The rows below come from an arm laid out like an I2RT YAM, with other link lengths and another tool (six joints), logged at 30 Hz.
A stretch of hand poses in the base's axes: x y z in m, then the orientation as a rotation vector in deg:
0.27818 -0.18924 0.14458 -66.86 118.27 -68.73
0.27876 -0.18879 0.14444 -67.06 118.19 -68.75
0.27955 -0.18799 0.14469 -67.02 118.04 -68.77
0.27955 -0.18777 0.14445 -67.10 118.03 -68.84
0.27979 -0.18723 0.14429 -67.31 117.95 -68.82
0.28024 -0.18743 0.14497 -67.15 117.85 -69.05
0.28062 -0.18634 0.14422 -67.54 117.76 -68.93
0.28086 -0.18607 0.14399 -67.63 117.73 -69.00
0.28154 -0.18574 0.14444 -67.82 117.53 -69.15
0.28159 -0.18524 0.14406 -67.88 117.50 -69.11
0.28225 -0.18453 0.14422 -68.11 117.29 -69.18
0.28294 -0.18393 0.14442 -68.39 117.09 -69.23
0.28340 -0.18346 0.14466 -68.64 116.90 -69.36
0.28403 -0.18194 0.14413 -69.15 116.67 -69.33
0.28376 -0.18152 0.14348 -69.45 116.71 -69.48
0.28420 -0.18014 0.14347 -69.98 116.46 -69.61
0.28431 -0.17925 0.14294 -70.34 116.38 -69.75
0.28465 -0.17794 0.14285 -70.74 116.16 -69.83
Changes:
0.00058 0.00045 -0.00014 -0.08 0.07 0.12
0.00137 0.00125 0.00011 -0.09 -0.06 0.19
0.00137 0.00147 -0.00013 -0.17 -0.02 0.20
0.00161 0.00201 -0.00029 -0.23 0.05 0.34
0.00206 0.00181 0.00039 -0.34 -0.11 0.25
0.00244 0.00290 -0.00036 -0.39 0.06 0.50
0.00268 0.00317 -0.00059 -0.47 0.10 0.53
0.00336 0.00350 -0.00014 -0.65 0.07 0.67
0.00341 0.00400 -0.00052 -0.64 0.09 0.73
0.00407 0.00471 -0.00036 -0.78 0.09 0.92
0.00476 0.00531 -0.00016 -0.92 0.12 1.13
0.00522 0.00578 0.00008 -1.10 0.15 1.29
0.00585 0.00730 -0.00045 -1.27 0.30 1.63
0.00558 0.00772 -0.00110 -1.47 0.51 1.67
0.00602 0.00910 -0.00111 -1.76 0.67 1.97
0.00613 0.00999 -0.00164 -1.98 0.83 2.11
0.00647 0.01130 -0.00173 -2.18 0.93 2.36

